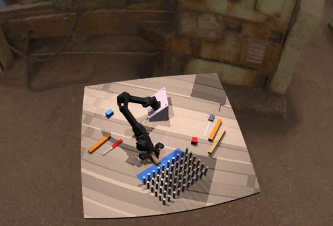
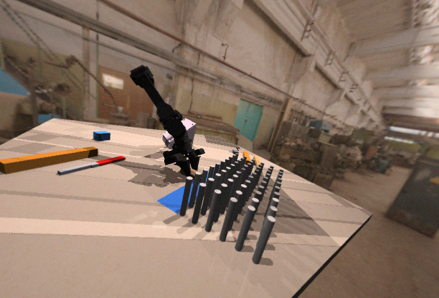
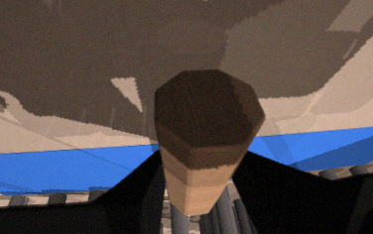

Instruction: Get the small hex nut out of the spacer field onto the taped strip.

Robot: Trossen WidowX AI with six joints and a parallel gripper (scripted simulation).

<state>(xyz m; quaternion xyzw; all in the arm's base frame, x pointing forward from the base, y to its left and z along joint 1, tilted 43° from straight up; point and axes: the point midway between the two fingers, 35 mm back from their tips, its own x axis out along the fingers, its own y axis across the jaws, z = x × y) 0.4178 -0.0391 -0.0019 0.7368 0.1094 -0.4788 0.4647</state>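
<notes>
The blue taped strip is 3 cm ahead of my gripper tip, 4 cm to the left of it and 1 cm below it. The rest, counted from my gripper tip: red-handled tool 11 cm behind, 33 cm to the right, 1 cm below; then red cube 16 cm behind, 29 cm to the left, 1 cm above; then wire hook tool 8 cm ahead, 6 cm to the left.
</notes>
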